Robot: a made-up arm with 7 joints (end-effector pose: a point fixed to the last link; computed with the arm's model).
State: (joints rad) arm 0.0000 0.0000 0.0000 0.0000 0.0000 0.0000 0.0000
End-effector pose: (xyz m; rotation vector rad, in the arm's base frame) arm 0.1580 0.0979 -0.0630 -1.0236 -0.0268 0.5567
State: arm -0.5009 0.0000 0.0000 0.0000 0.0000 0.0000 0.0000
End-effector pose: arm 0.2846 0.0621 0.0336 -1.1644 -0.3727 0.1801
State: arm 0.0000 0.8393 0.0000 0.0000 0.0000 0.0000 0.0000
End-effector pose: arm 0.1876 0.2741 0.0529 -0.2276 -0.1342 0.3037
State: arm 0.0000 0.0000 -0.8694 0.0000 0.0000 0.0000 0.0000
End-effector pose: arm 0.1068 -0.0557 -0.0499 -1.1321 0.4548 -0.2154
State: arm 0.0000 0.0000 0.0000 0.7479 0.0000 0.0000 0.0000
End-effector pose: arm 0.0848 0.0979 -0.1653 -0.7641 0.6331 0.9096
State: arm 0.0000 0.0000 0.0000 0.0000 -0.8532 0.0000 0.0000
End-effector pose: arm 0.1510 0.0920 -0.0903 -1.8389 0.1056 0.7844
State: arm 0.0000 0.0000 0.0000 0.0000 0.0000 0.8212 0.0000
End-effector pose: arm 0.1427 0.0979 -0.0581 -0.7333 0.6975 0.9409
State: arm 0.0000 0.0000 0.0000 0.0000 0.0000 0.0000 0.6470
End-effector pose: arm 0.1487 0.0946 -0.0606 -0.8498 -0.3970 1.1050
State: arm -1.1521 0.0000 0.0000 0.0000 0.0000 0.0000 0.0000
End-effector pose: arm 0.3497 0.0041 0.2255 -1.2760 -0.8147 -0.3404
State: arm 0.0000 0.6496 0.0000 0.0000 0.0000 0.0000 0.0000
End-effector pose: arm 0.1778 0.2441 0.0147 -0.4070 -0.1117 0.3631
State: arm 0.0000 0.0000 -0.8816 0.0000 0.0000 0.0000 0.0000
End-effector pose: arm 0.1052 -0.0574 -0.0495 -1.1326 0.4614 -0.2265
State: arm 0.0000 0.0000 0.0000 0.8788 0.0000 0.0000 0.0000
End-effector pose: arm 0.0652 0.0979 -0.1763 -0.7084 0.7480 0.9651
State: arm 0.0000 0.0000 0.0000 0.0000 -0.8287 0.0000 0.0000
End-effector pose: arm 0.1512 0.0924 -0.0896 -1.8154 0.1014 0.7783
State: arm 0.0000 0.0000 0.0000 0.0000 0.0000 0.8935 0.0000
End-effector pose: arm 0.1416 0.0979 -0.0571 -0.7020 0.7609 0.9712
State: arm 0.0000 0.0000 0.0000 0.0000 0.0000 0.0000 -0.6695
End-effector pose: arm 0.1676 0.0946 -0.0655 -1.1199 0.3460 -0.0349
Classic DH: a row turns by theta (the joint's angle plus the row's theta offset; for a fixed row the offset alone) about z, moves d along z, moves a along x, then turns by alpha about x. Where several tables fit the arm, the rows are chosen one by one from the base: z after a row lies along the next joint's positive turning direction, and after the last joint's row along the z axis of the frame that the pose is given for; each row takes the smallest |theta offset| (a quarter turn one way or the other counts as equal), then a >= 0, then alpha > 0; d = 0 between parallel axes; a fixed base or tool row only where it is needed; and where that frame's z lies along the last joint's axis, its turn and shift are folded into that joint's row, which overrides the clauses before.
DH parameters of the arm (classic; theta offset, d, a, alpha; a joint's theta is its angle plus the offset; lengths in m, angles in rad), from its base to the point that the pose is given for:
base (fixed): -0.071 0.2202 0.0191 -1.3004
joint 1: -1.3111 0.056 0.0018 -1.5708
joint 2: 1.2915 0.0128 -0.026 1.5708
joint 3: 1.5708 -0.2578 0.0197 -1.5708
joint 4: 1.5708 -0.014 0.0069 1.5708
joint 5: 0 0.1653 -0.0264 -1.5708
joint 6: -1.5708 0.018 0.0071 1.5708
joint 7: 0.462 -0.0261 0.0069 -1.1065
tool (fixed): 0.014 0.0161 0 0

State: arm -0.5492 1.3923 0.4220 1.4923 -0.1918 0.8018 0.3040
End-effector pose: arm 0.1188 0.4565 0.2305 -0.0516 0.0047 2.3717
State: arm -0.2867 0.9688 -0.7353 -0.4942 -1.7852 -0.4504 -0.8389
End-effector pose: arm 0.1989 0.1382 0.0320 -2.1163 0.5737 -0.7710
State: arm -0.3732 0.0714 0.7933 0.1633 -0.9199 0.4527 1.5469
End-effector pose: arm 0.1921 0.2029 -0.0330 -0.9863 -0.1432 2.7357
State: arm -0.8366 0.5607 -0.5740 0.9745 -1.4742 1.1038 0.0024
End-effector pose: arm 0.3097 0.2064 -0.0149 -1.0509 1.4146 1.0871
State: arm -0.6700 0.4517 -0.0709 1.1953 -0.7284 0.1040 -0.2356
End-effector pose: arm 0.2699 0.2349 -0.0727 -1.1772 0.4064 0.9861
